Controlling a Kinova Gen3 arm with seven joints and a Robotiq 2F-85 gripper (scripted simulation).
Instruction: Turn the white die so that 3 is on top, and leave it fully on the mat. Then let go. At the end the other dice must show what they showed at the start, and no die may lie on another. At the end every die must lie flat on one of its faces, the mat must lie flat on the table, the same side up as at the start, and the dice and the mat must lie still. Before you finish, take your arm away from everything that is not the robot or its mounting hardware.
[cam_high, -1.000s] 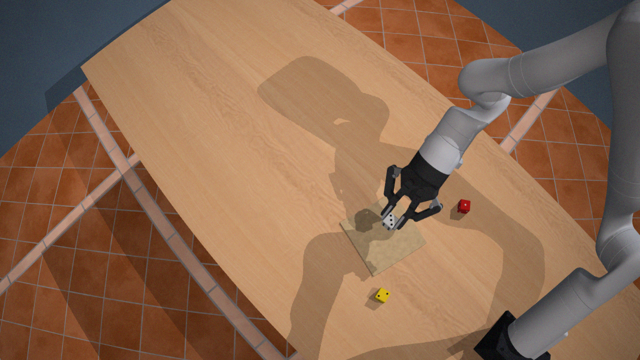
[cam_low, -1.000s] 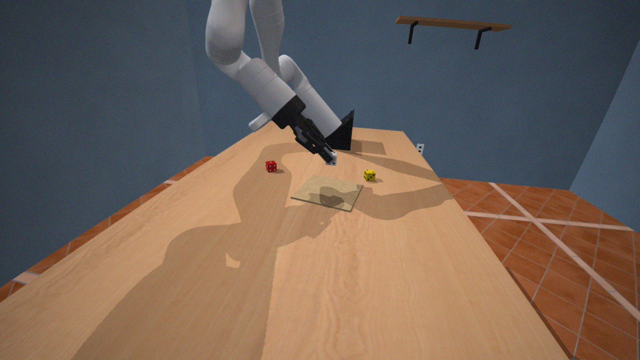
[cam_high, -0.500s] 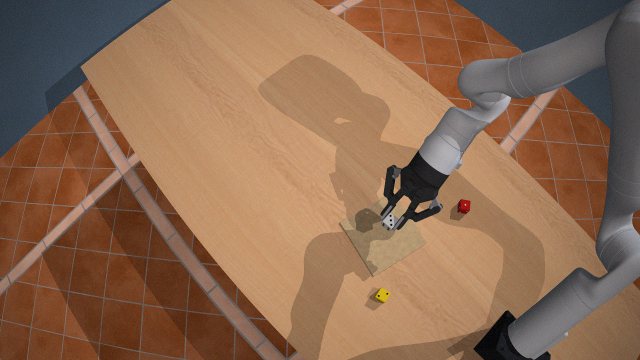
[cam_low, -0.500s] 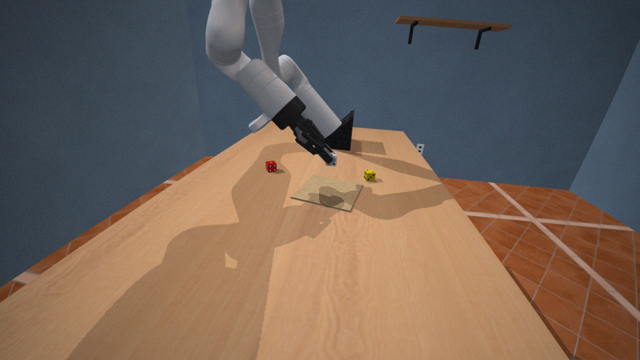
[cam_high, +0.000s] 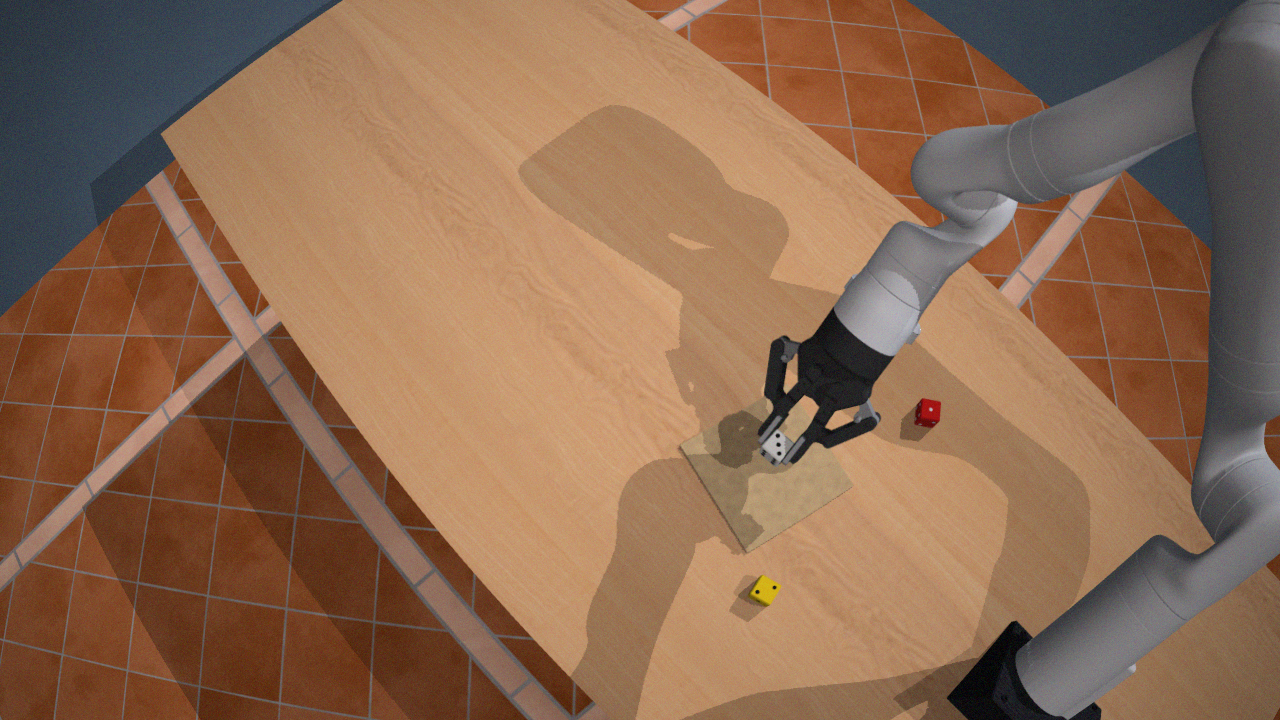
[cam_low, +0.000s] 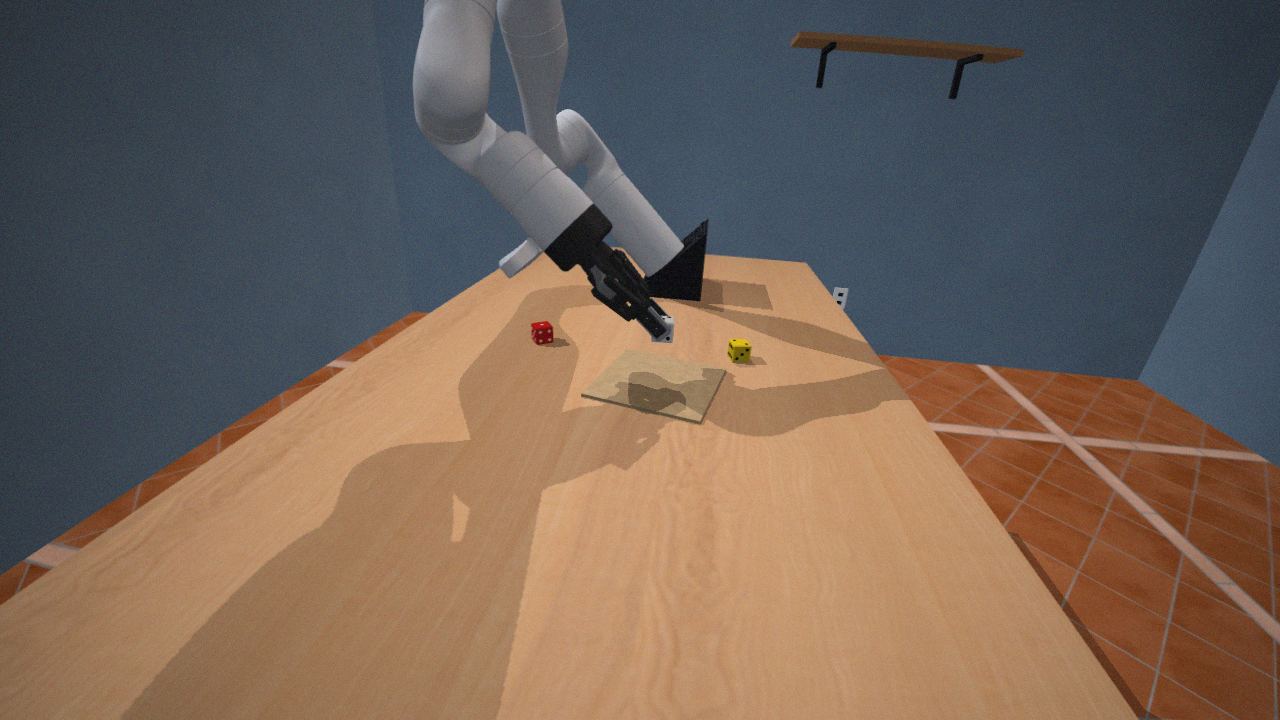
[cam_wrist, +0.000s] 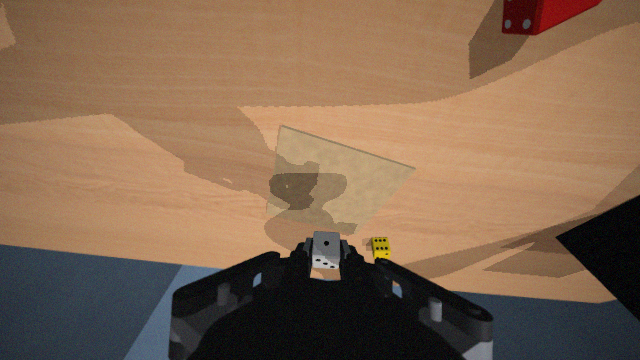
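My gripper is now 1 cm to the right of the tan mat and 8 cm above it. Round my hand: white die: 1 cm to the left, 1 cm below; then yellow die: 8 cm behind, 12 cm to the left, 7 cm below; then red die: 12 cm behind, 15 cm to the right, 7 cm below.
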